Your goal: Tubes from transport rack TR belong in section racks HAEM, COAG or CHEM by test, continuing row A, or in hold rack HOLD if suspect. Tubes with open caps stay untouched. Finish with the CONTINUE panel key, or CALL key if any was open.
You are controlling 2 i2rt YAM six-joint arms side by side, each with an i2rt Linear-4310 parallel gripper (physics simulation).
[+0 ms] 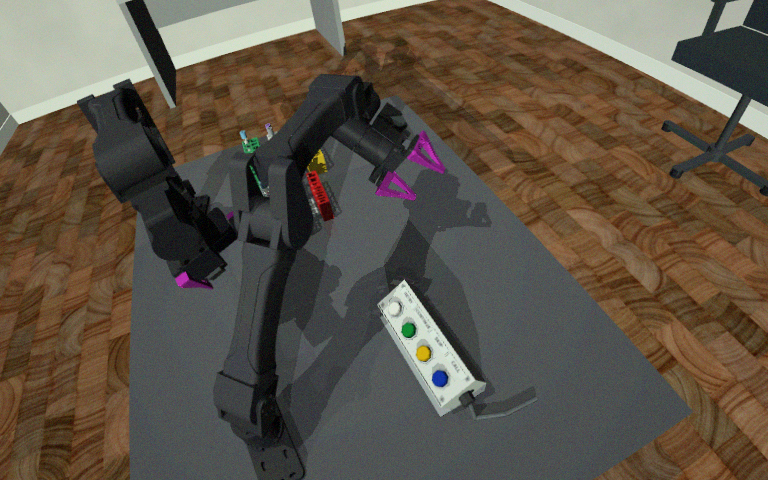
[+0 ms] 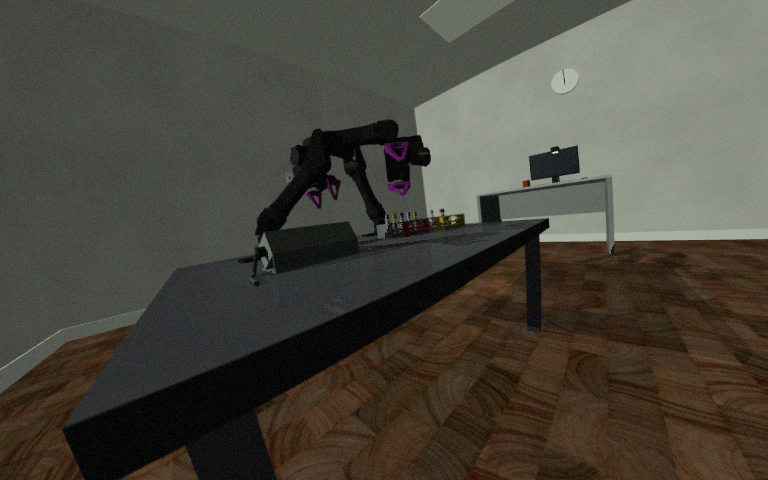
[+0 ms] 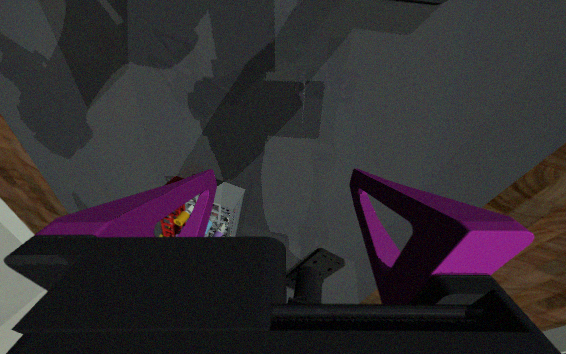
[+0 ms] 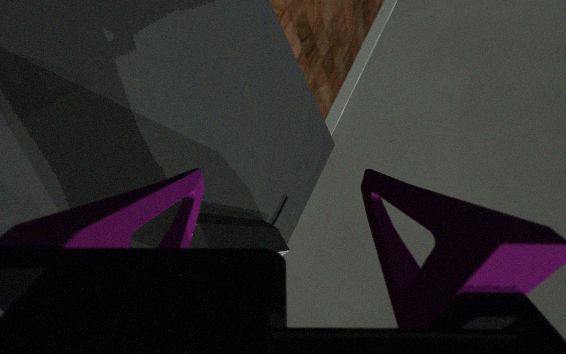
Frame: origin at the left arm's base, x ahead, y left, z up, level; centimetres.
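Seen in the pictures: left gripper, fingertip midpoint: [image 1: 233,268] [image 2: 327,204] [image 3: 283,176]; right gripper, fingertip midpoint: [image 1: 429,185] [image 2: 402,178] [image 4: 282,177]; left arm's base at its link origin: [image 3: 310,271]; right arm's base at its link origin: [image 1: 265,431].
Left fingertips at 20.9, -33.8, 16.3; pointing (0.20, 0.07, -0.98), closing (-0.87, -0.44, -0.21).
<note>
Offsets run from my left fingertips to a thing's middle, as dx, dy, dz. "*": to the spot under its first point. Level surfaces: height alone.
The key panel @(+30.6, -14.8, -12.1) [image 1: 433,345] [image 2: 308,249] carries a white key, a green key @(+27.8, -13.0, -9.9) [image 1: 408,330], a yellow key and a blue key @(+30.7, -22.6, -9.9) [image 1: 440,378]. A red rack @(+14.3, +30.9, -13.4) [image 1: 320,195] [image 3: 171,223], a yellow rack @(+12.2, +53.0, -13.4) [image 1: 318,162] [image 2: 454,221] and a green rack @(-3.0, +50.4, -13.4) [image 1: 250,145] stand at the far end, partly behind the right arm. A grey-white rack @(+5.5, +29.4, -13.4) [image 3: 233,192] shows through a left finger. Several capped tubes show, one yellow-capped tube @(+9.9, +23.6, -11.2) [image 3: 181,218]; caps are too small to judge. My left gripper [image 1: 210,249] [image 2: 327,202] [image 3: 283,176] and right gripper [image 1: 429,184] [image 2: 398,169] [image 4: 283,172] are open, empty, high above the table.
The dark table @(dz -16.3) [image 1: 543,362] [image 2: 226,339] bears arm shadows. A cable @(* +40.7, -28.1, -15.7) [image 1: 506,406] runs from the panel's near end. The right arm reaches across the table in front of the racks. A desk with a monitor [image 2: 554,163] and a chair [image 1: 719,62] stand beyond the table.
</note>
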